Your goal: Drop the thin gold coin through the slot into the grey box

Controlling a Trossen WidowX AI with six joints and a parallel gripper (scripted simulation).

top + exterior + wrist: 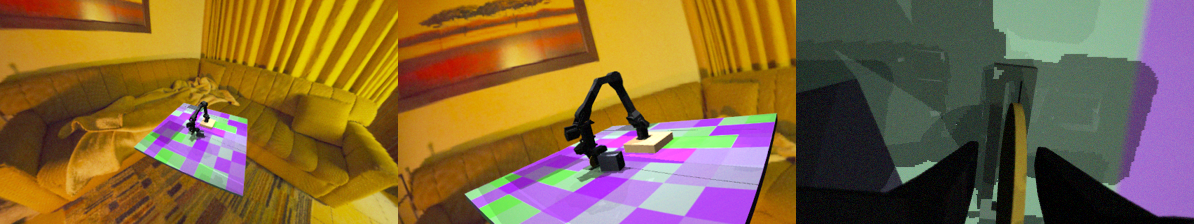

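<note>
My gripper tip is 2 cm below the gold coin.
</note>
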